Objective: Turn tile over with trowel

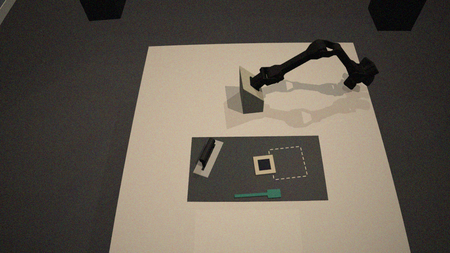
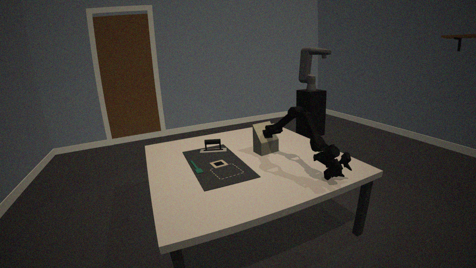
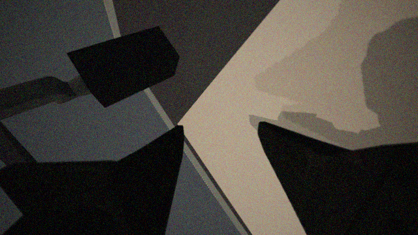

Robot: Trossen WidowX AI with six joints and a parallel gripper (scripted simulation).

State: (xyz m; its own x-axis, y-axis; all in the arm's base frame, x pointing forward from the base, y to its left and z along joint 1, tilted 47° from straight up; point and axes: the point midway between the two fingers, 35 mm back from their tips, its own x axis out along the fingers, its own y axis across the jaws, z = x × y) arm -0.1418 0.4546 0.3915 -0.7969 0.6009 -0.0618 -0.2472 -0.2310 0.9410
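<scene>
Now: gripper tip 70 cm short of the green trowel, 60 cm to the left of it and 4 cm above it. Round my gripper tip: tile 58 cm to the right, 55 cm ahead, 4 cm below; then dark mat 62 cm to the right, 56 cm ahead, 6 cm below.
</scene>
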